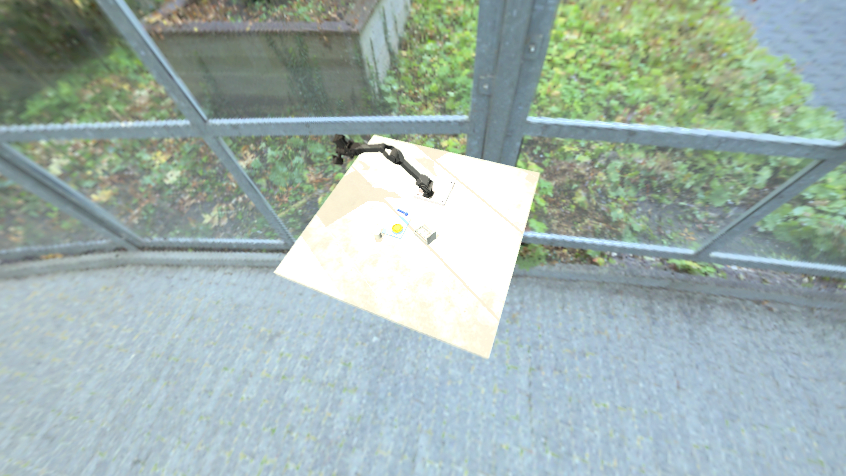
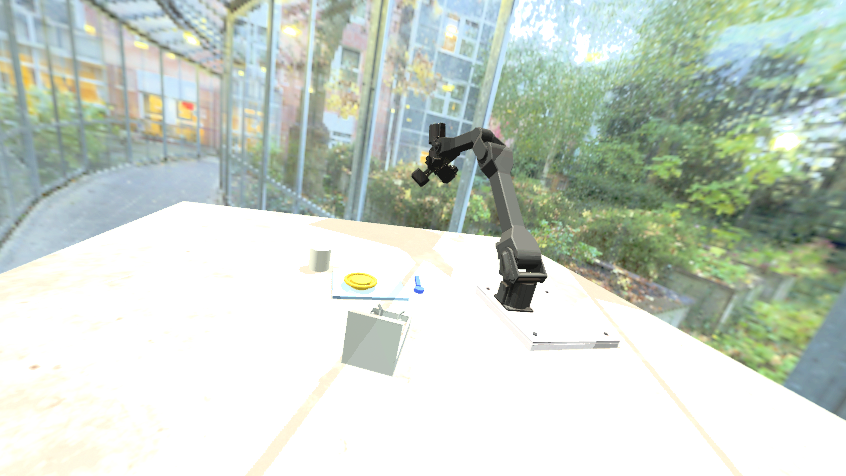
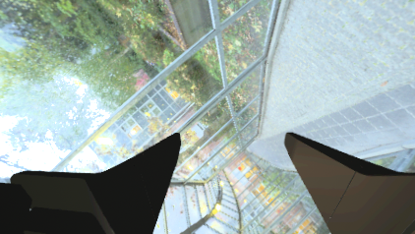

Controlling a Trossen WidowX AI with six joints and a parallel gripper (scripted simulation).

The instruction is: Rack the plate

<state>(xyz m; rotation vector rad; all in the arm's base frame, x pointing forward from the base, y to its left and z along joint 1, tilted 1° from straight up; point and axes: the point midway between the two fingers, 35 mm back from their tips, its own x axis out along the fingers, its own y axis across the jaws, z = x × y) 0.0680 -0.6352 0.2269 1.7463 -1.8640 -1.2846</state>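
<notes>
The yellow plate lies 27 cm ahead of my gripper tip, 61 cm to the left of it and 22 cm below it. The rest, counted from my gripper tip: blue spoon: 13 cm ahead, 58 cm to the left, 23 cm below; pale blue mat: 25 cm ahead, 59 cm to the left, 23 cm below; pale grey cup: 36 cm ahead, 52 cm to the left, 21 cm below.
</notes>
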